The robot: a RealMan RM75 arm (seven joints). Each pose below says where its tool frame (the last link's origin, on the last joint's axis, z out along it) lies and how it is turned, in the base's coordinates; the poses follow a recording.
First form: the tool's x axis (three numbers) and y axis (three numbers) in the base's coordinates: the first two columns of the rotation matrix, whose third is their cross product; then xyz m.
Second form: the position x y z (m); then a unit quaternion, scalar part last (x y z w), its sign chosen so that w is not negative. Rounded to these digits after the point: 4 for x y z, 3 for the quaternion.
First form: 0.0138, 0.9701, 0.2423, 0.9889, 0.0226, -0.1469, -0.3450, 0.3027, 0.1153
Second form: -0.3450, 0.3027, 0.1153, -0.698, -0.701, -0.034, 0.139
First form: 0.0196, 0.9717, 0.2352, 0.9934, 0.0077, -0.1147, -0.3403, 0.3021, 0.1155
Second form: -0.3403, 0.3021, 0.1155, -0.703, -0.699, -0.043, 0.125
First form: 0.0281, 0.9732, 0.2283, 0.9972, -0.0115, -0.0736, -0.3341, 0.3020, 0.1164
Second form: -0.3341, 0.3020, 0.1164, -0.709, -0.695, -0.056, 0.107
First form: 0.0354, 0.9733, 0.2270, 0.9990, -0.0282, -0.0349, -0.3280, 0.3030, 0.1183
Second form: -0.3280, 0.3030, 0.1183, -0.714, -0.691, -0.070, 0.092
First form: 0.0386, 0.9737, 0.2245, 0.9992, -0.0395, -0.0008, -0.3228, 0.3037, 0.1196
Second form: -0.3228, 0.3037, 0.1196, -0.716, -0.689, -0.081, 0.079
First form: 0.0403, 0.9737, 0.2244, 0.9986, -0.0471, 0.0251, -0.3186, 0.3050, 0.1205
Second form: -0.3186, 0.3050, 0.1205, -0.718, -0.687, -0.090, 0.069
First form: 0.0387, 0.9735, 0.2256, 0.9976, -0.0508, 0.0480, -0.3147, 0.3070, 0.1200
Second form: -0.3147, 0.3070, 0.1200, -0.718, -0.686, -0.099, 0.061
